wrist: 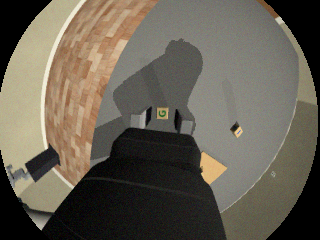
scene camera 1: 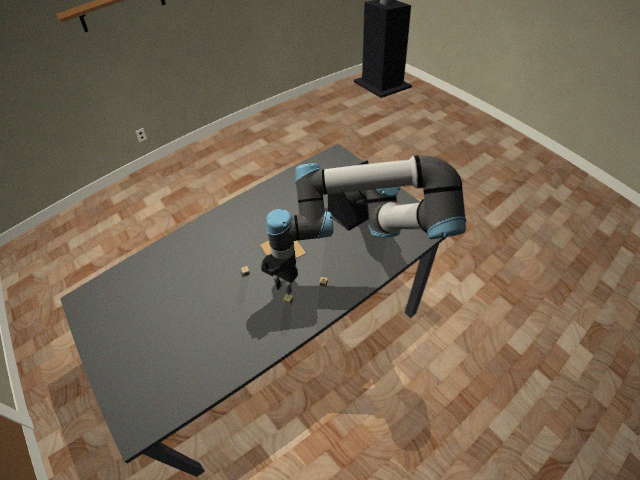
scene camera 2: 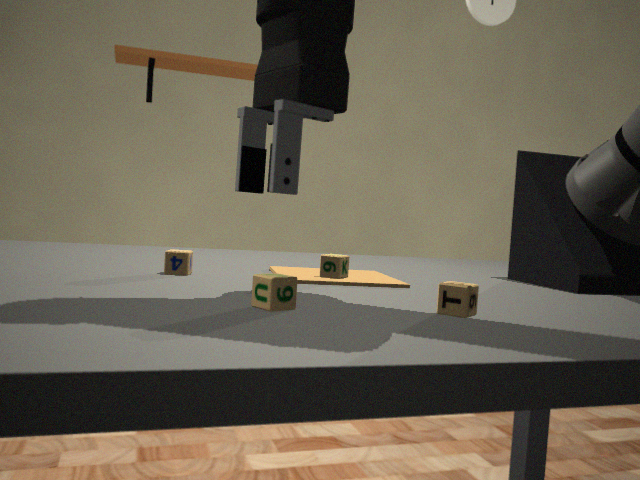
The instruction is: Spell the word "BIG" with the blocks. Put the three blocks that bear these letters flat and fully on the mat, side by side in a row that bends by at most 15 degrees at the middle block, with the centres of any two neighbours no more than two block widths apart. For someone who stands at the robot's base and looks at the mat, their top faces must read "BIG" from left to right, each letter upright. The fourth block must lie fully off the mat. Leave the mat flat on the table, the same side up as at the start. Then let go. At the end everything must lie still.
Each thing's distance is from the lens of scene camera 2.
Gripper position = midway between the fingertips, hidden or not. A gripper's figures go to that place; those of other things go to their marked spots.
gripper (scene camera 2: 265,192): 0.44 m
block (scene camera 2: 457,299): 0.48 m
block (scene camera 2: 273,292): 0.43 m
tan mat (scene camera 2: 305,275): 0.66 m
